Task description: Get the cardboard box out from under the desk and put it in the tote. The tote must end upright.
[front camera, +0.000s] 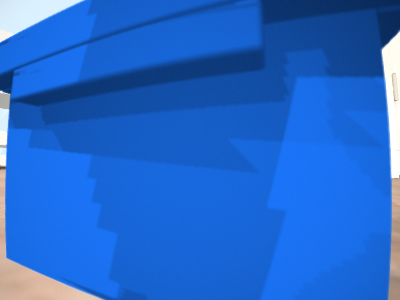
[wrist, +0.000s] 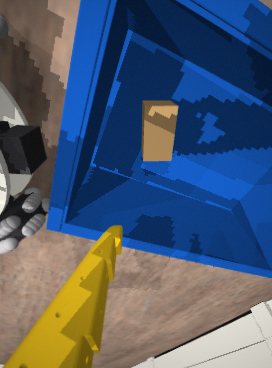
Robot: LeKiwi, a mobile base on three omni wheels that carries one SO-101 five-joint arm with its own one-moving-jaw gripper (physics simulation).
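Places are measured from the arm's base along level axes (x ahead, y left, z up), in metres.
Pixels of known places: hand, its tool point: (wrist: pixel 121 236).
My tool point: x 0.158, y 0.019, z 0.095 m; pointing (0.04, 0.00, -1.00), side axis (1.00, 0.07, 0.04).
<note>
Behind a point stands the place of what it marks.
The cardboard box (wrist: pixel 159 132) @[y 0.024, x 0.194, z -0.045 m] is a small tan block lying inside the blue tote, on its floor, in the wrist view. It stands apart from the tote's walls. The tote (front camera: pixel 200 210) @[y 0.004, x 0.116, z -0.047 m] (wrist: pixel 66 150) @[y 0.029, x 0.116, z 0.030 m] is upright with its open top facing up; its near wall fills most of the front view. My gripper (wrist: pixel 117 234) is open and empty. One yellow notched jaw shows, with its tip over the tote's lower rim in the wrist view, well apart from the box. The other jaw is out of the picture.
A dark omni wheel (wrist: pixel 22 220) and a black block (wrist: pixel 25 150) @[y 0.006, x 0.059, z -0.015 m] on a pale round part are left of the tote. A white surface (wrist: pixel 215 340) @[y -0.814, x 0.567, z -0.050 m] is at the lower right. Brown floor (wrist: pixel 150 300) @[y -0.525, x 0.258, z -0.089 m] surrounds the tote. A white cabinet (front camera: pixel 394 115) @[y -0.590, x 0.635, z 0.107 m] stands behind at the right.
</note>
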